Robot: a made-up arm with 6 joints.
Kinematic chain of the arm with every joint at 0, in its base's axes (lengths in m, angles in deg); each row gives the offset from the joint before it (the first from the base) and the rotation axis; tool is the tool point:
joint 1: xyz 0 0 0.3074 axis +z
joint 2: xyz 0 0 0 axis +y
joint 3: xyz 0 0 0.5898 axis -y
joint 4: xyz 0 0 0 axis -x
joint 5: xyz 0.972 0 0 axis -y
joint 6: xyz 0 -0.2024 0 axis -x
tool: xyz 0 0 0
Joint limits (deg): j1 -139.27..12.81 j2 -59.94..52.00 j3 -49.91..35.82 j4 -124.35..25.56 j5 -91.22..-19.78 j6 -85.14..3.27
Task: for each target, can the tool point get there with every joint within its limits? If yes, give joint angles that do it. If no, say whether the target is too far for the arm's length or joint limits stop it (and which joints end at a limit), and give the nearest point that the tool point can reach.
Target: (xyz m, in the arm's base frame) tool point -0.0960 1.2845 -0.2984
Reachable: no: joint limits stop it (at a limit: joint 1, joint 2, joint 4) | nearest point 0.1666 0.1550 -0.2786 | short by 1.160 m
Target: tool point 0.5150 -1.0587 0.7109
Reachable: yes | joints -58.65 19.54 20.54 -56.76 -73.63 -38.65
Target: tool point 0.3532 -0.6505 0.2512
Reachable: yes | joints -47.77 -1.39 -36.86 -29.76 -28.68 -41.93
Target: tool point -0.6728 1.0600 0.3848
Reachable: no: joint limits stop it (at a limit: joint 1, joint 2, joint 3) | nearest point -0.4732 -0.1465 0.7295 | short by 1.271 m
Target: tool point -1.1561 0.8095 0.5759
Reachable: no: joint limits stop it (at a limit: joint 1, joint 3) | nearest point -0.5115 -0.1745 0.6945 | short by 1.182 m
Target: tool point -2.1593 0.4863 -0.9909
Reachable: no: too far | nearest point -0.8211 -0.4399 -0.1939 | short by 1.812 m
